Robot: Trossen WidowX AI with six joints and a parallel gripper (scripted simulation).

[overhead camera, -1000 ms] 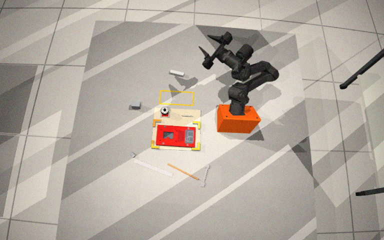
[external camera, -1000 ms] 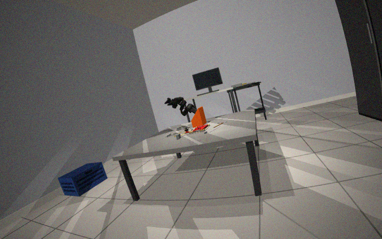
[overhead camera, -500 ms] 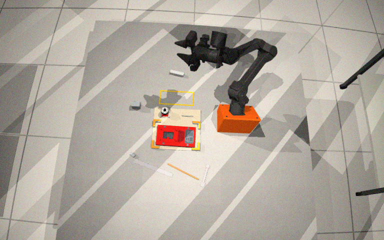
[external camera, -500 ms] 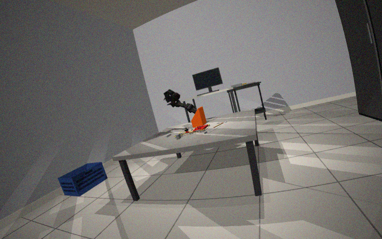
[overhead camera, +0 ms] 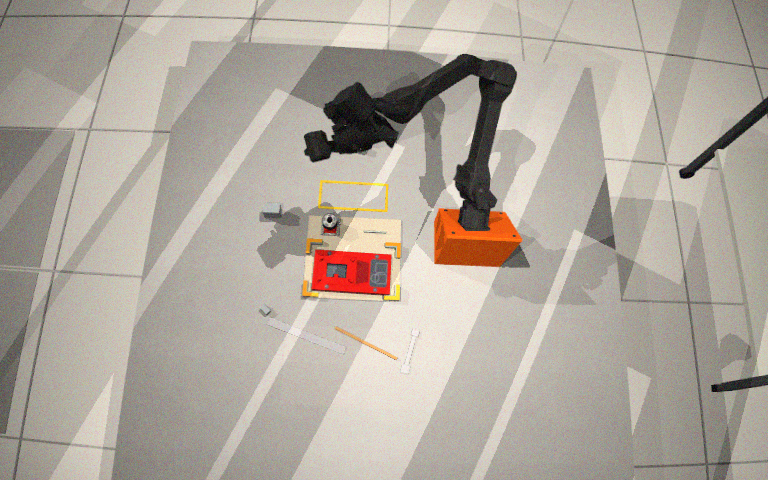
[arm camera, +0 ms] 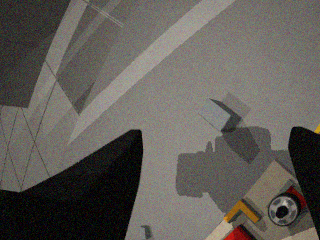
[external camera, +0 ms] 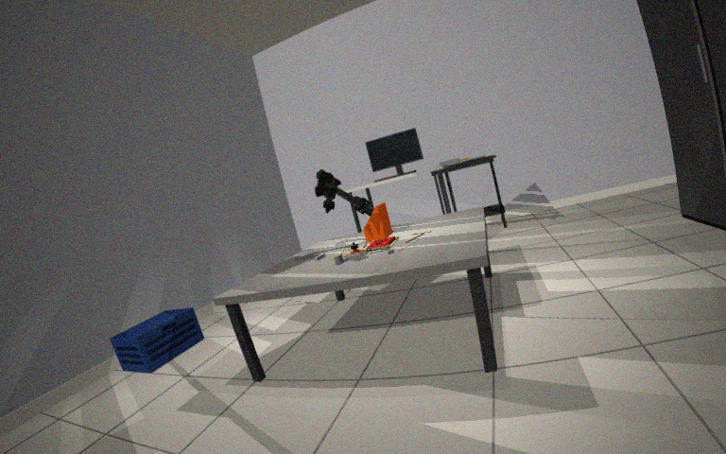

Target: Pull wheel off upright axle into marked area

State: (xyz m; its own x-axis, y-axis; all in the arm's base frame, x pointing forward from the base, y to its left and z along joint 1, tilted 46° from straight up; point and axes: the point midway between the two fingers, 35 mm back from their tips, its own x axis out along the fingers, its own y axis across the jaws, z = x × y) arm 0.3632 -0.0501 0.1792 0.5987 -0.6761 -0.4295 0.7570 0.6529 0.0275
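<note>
Right now my gripper tip is 23 cm above the dark wheel, 9 cm to the right of it and 2 cm past it. Also, from my gripper tip: grey block: 25 cm below, 13 cm ahead, 3 cm to the left; then pencil: 41 cm to the left, 27 cm below, 9 cm behind; then ruler: 38 cm to the left, 27 cm below, 6 cm ahead.
</note>
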